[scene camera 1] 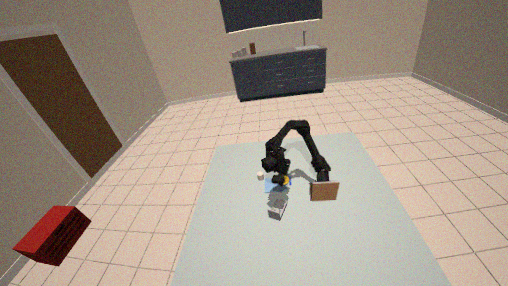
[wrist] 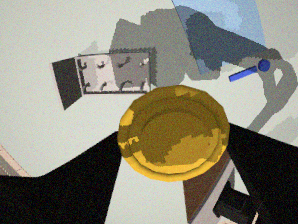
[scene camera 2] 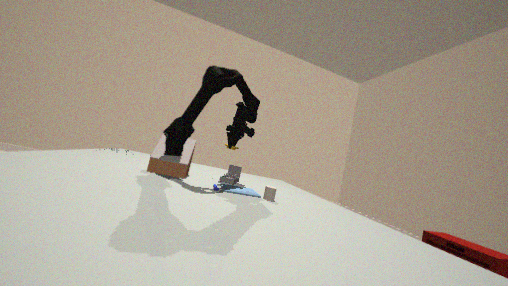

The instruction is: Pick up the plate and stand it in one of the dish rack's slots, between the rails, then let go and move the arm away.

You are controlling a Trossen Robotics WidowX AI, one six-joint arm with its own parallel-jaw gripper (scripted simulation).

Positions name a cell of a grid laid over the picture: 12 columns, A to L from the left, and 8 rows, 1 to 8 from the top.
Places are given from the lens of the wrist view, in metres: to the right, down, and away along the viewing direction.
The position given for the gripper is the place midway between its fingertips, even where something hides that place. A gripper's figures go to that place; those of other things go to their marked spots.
gripper (wrist: G5): 0.02, 0.02, 0.10
yellow plate (wrist: G5): 0.01, 0.01, 0.08
grey dish rack (wrist: F3): -0.04, -0.06, 0.23
The marked spots on the yellow plate and the grey dish rack are 0.18 m apart.
